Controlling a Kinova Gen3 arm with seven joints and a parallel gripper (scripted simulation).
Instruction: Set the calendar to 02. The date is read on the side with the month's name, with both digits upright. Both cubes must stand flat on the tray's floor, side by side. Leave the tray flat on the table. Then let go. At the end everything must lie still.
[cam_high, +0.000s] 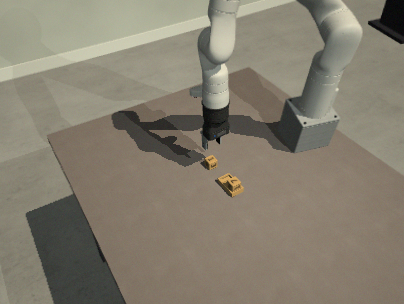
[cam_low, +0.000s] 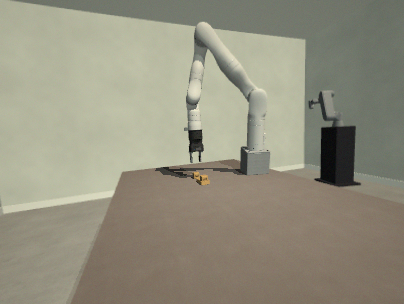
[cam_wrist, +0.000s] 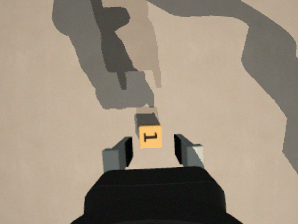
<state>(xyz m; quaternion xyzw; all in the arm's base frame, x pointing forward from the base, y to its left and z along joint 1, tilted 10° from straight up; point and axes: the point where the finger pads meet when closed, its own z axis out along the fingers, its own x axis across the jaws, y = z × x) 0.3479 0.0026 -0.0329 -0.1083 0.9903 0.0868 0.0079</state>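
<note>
Right now my hand is 9 cm above the orange cube. Also, from my hand: tray: 11 cm to the left, 10 cm below, 2 cm behind.
</note>
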